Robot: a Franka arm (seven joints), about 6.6 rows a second.
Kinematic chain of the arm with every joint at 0, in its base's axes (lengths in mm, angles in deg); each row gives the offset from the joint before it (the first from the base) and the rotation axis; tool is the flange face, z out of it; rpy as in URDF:
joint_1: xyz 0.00 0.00 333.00 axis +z
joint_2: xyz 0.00 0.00 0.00 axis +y
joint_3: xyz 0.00 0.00 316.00 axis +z
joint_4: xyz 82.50 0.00 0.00 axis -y
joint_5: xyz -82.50 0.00 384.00 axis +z
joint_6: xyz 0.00 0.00 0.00 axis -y
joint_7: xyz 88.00 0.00 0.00 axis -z
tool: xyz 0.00 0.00 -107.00 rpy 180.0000 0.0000 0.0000
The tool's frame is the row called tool.
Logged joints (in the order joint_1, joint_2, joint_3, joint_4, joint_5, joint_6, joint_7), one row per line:
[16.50 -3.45 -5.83 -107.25 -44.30 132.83 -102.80]
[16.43 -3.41 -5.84 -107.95 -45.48 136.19 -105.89]
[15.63 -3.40 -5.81 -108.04 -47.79 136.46 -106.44]
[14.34 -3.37 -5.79 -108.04 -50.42 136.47 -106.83]
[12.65 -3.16 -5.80 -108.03 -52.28 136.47 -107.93]
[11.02 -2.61 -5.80 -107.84 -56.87 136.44 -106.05]
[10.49 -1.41 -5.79 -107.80 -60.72 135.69 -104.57]
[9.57 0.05 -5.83 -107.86 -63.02 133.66 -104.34]
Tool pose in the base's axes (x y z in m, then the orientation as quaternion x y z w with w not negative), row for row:
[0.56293 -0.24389 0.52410 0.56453 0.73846 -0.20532 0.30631]
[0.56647 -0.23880 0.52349 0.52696 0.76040 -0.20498 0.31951]
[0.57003 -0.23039 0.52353 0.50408 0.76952 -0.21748 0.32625]
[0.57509 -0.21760 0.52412 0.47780 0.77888 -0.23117 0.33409]
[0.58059 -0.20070 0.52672 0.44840 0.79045 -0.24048 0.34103]
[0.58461 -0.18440 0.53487 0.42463 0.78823 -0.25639 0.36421]
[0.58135 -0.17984 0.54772 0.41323 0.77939 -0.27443 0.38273]
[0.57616 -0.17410 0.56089 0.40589 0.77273 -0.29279 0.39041]
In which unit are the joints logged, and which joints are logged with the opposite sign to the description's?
The joints are logged in degrees. Opposite sign: joint_1, joint_2.
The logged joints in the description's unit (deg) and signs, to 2 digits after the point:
[-16.50 3.45 -5.83 -107.25 -44.30 132.83 -102.80]
[-16.43 3.41 -5.84 -107.95 -45.48 136.19 -105.89]
[-15.63 3.40 -5.81 -108.04 -47.79 136.46 -106.44]
[-14.34 3.37 -5.79 -108.04 -50.42 136.47 -106.83]
[-12.65 3.16 -5.80 -108.03 -52.28 136.47 -107.93]
[-11.02 2.61 -5.80 -107.84 -56.87 136.44 -106.05]
[-10.49 1.41 -5.79 -107.80 -60.72 135.69 -104.57]
[-9.57 -0.05 -5.83 -107.86 -63.02 133.66 -104.34]

